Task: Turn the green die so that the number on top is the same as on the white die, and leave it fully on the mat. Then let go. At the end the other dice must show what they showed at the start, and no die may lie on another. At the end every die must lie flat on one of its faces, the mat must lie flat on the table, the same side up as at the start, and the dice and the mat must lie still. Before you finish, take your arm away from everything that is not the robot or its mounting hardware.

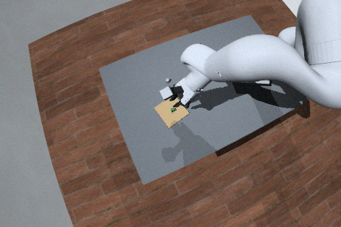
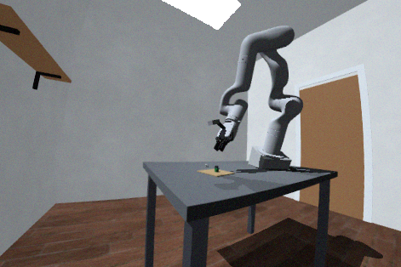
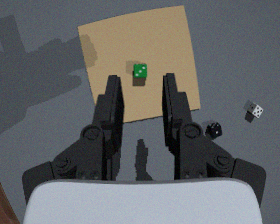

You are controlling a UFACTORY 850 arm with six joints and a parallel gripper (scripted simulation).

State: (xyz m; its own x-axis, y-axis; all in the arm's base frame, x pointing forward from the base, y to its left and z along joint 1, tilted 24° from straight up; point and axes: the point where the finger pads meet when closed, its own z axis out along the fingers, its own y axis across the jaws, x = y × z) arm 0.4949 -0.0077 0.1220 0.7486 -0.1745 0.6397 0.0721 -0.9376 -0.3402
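My hand is 120 mm above the green die and 10 mm short of it. The rest, counted from my hand: black die: 130 mm below, 110 mm to the right, 60 mm behind; white die: 170 mm to the right, 130 mm below, 30 mm behind; mat: 130 mm below, 20 mm ahead.
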